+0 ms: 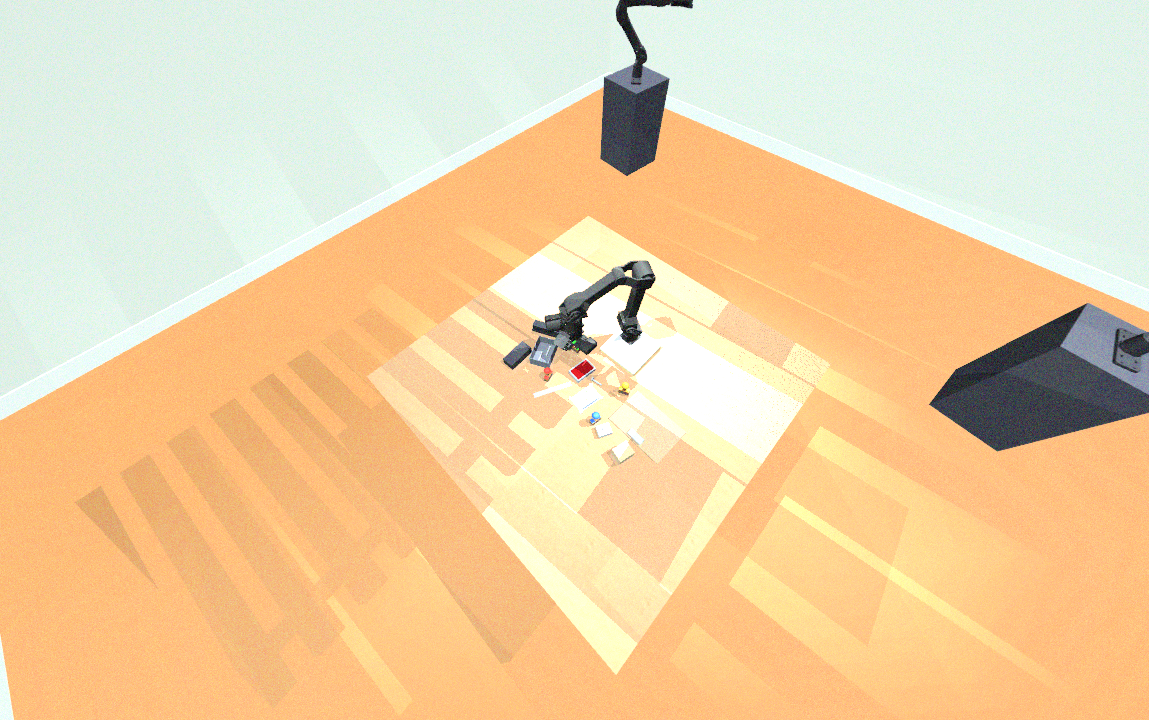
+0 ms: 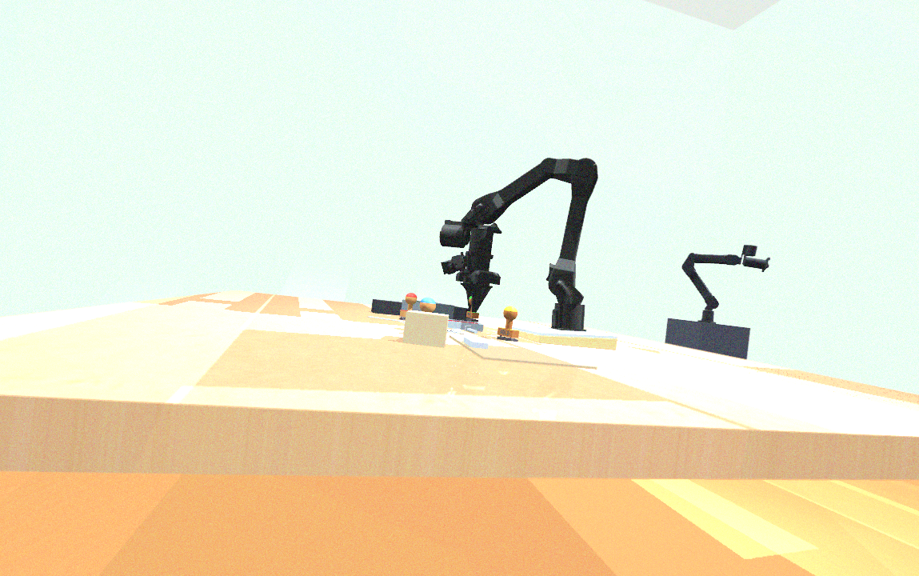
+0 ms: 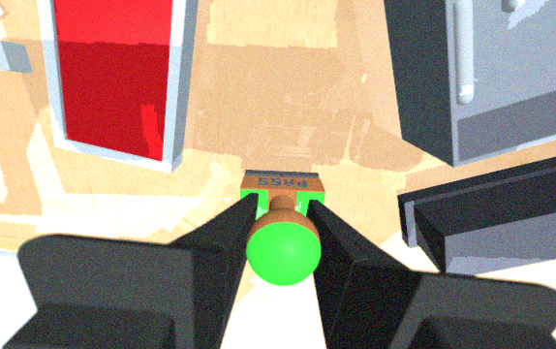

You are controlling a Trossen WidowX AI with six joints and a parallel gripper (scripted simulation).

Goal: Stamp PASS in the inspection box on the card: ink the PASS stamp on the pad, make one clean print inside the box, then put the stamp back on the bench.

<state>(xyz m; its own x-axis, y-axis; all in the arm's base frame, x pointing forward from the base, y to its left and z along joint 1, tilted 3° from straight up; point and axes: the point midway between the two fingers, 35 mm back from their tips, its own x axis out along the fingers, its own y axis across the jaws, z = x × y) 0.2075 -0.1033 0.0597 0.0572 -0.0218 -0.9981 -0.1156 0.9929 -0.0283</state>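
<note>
My gripper tip is 9 cm to the right of the red ink pad, 4 cm short of it and 3 cm above it. The rest, counted from my gripper tip: grey tray 11 cm ahead, 7 cm to the right, 2 cm below; red-knobbed fail stamp 16 cm ahead, 2 cm to the left, 2 cm below; white card 19 cm to the left, 10 cm ahead, 4 cm below.
</note>
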